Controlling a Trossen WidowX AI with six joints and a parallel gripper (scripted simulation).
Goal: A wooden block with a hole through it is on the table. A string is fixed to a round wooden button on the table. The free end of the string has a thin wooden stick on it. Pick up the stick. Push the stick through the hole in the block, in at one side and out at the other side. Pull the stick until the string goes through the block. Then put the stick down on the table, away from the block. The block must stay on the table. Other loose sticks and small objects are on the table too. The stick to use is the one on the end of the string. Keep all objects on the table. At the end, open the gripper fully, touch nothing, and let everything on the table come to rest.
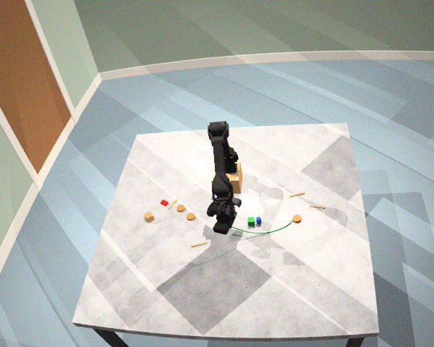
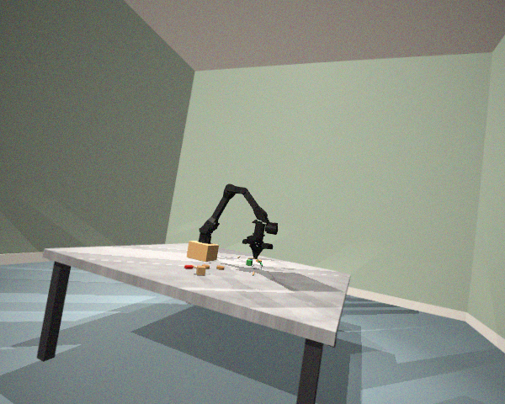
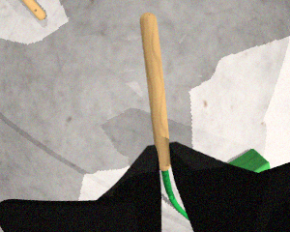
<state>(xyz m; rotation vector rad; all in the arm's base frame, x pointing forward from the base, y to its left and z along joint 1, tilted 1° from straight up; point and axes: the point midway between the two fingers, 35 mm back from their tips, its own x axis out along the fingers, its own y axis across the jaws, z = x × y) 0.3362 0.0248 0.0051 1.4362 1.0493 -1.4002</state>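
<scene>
Now: gripper tip 8 cm to the right of the green cube, 6 cm past it and 4 cm above it. From my gripper tip the other things lie so: blue cylinder 12 cm to the left, 7 cm behind, 4 cm below; then round wooden button 30 cm to the left, 8 cm behind, 5 cm below; then thin wooden stick 1 cm to the right.
</scene>
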